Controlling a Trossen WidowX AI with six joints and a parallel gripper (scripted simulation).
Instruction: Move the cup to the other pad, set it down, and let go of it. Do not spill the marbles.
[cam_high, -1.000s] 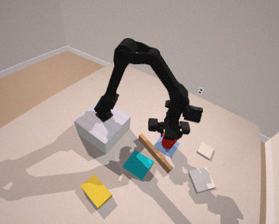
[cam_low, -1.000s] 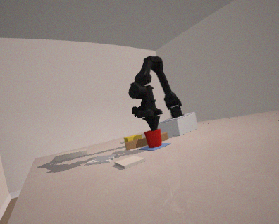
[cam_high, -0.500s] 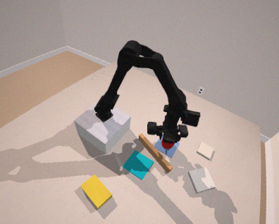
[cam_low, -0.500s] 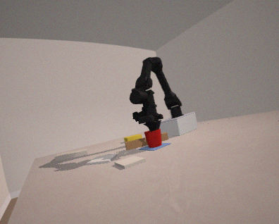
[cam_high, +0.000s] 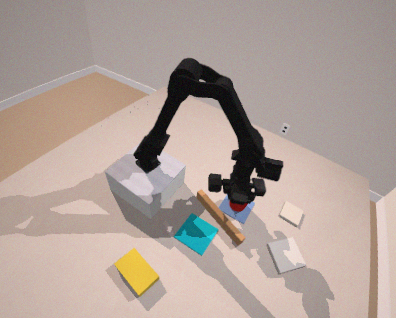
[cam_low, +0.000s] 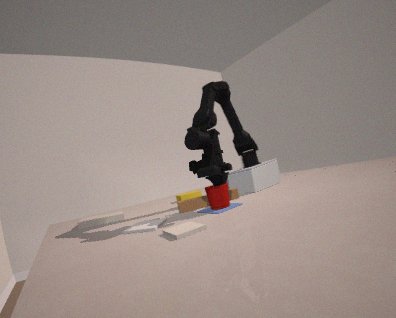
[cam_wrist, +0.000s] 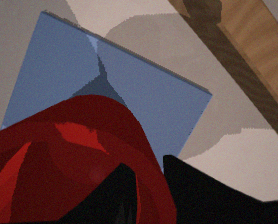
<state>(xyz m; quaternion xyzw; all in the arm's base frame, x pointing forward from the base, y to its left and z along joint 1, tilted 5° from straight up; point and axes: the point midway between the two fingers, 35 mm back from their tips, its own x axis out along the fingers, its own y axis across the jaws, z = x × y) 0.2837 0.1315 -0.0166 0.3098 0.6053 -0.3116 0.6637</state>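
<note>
Right now the cyan pad is 1 cm behind my gripper tip, 17 cm to the right of it and 4 cm below it. Round my gripper tip: brown wooden bar: 1 cm ahead, 8 cm to the right, 3 cm below; red cup: 3 cm ahead, 2 cm to the left.
</note>
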